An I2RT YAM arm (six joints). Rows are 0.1 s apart.
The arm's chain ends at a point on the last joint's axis. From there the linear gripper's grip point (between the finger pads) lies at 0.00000 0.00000 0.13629 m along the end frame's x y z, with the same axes.
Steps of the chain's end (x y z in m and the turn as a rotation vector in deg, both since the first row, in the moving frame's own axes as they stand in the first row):
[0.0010, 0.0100, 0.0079, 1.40, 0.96, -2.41]
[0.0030, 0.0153, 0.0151, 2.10, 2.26, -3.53]
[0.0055, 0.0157, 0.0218, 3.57, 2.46, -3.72]
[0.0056, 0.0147, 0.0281, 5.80, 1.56, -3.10]
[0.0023, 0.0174, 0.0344, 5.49, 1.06, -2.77]
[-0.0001, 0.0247, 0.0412, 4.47, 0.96, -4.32]
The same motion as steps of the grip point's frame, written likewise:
[0.0032, 0.0066, 0.0078, 1.40, 0.96, -2.41]
[0.0082, 0.0101, 0.0149, 2.10, 2.26, -3.53]
[0.0111, 0.0070, 0.0214, 3.57, 2.46, -3.72]
[0.0089, 0.0008, 0.0274, 5.80, 1.56, -3.10]
[0.0045, 0.0043, 0.0338, 5.49, 1.06, -2.77]
[0.0018, 0.0140, 0.0408, 4.47, 0.96, -4.32]

